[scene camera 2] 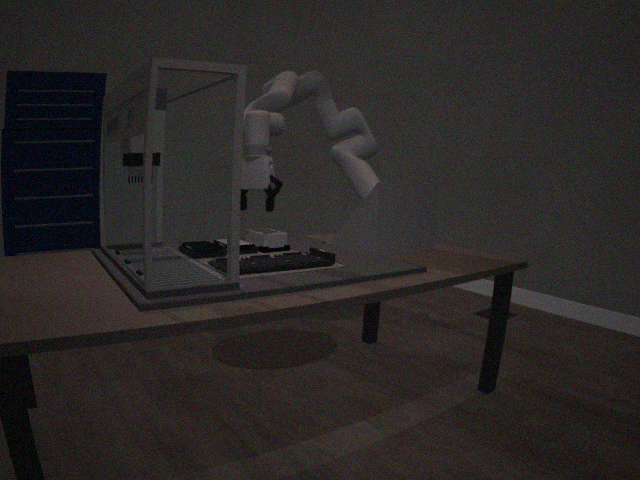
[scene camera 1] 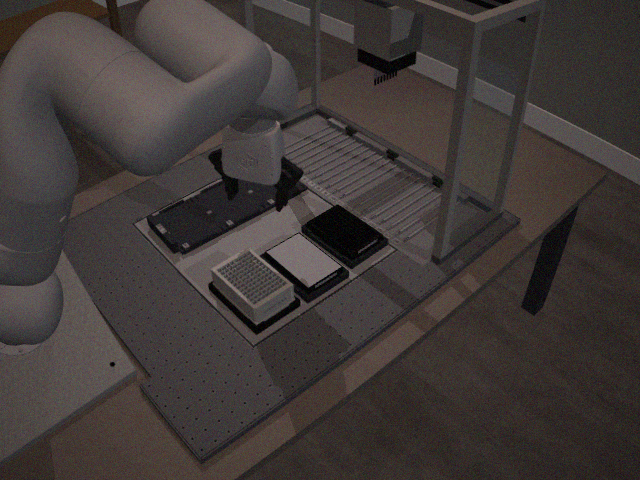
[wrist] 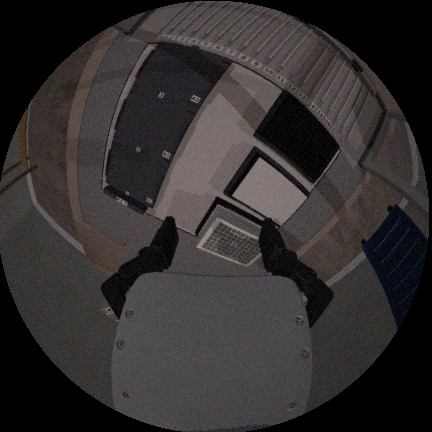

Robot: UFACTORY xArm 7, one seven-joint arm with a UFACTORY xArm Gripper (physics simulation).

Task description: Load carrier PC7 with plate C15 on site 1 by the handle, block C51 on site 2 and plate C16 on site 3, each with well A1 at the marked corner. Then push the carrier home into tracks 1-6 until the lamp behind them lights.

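Places are measured from the arm's base along level axes (x right, y ahead, z up), in millimetres.
Pixels of known places: gripper, fingertip midpoint: (scene camera 2: 256, 210) (scene camera 1: 256, 201) (wrist: 218, 228); arm's base at its link origin: (scene camera 2: 381, 209).
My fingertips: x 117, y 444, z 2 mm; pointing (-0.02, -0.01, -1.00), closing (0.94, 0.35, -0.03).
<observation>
For each thing: its top centre in the pictures, then the offset to it from my fingertips. "spot": a spot on its surface instead. Level surfaces: height alone.
- dark carrier PC7 at its top centre: (wrist: 140, 125) (scene camera 1: 227, 195) (scene camera 2: 272, 254) dz -99, dx -153, dy +61 mm
- tall white block at its top centre: (scene camera 1: 251, 276) (wrist: 234, 246) (scene camera 2: 265, 231) dz -75, dx +64, dy -90 mm
- flat white-topped plate at its top centre: (wrist: 272, 195) (scene camera 1: 303, 259) (scene camera 2: 233, 241) dz -103, dx +87, dy +19 mm
- black plate at its top centre: (wrist: 307, 139) (scene camera 1: 344, 228) (scene camera 2: 201, 244) dz -103, dx +94, dy +133 mm
- numbered track deck at its surface level: dz -129 mm
- pale mat at its surface level: dz -129 mm
- pipetting head at a spot on its surface: (scene camera 1: 387, 33) spot: dz +222, dx +44, dy +322 mm
The dark carrier PC7 (scene camera 1: 209, 221) (scene camera 2: 289, 262) (wrist: 150, 125) lies flat at the left of the pale mat, its sites bare, with white labels 3, 2 and 1 and A1 marks. A tall white block (scene camera 1: 253, 285) (scene camera 2: 267, 238) (wrist: 232, 242) with many wells stands in a black holder. A flat white-topped plate (scene camera 1: 303, 259) (wrist: 270, 191) and a black plate (scene camera 1: 343, 232) (wrist: 300, 135) sit in holders beside it; their names are not readable. My gripper (scene camera 1: 255, 202) (scene camera 2: 256, 207) (wrist: 218, 228) is open and empty, well above the mat. The lamp is not distinguishable.
The numbered track deck (scene camera 1: 361, 170) (wrist: 280, 50) lies beyond the pale mat (scene camera 1: 242, 238) (wrist: 200, 150). A frame's upright post (scene camera 1: 460, 129) (scene camera 2: 233, 175) stands at the deck's edge. A pipetting head (scene camera 1: 387, 33) hangs over the deck. A blue cabinet (scene camera 2: 51, 180) (wrist: 400, 260) stands farther off.
</observation>
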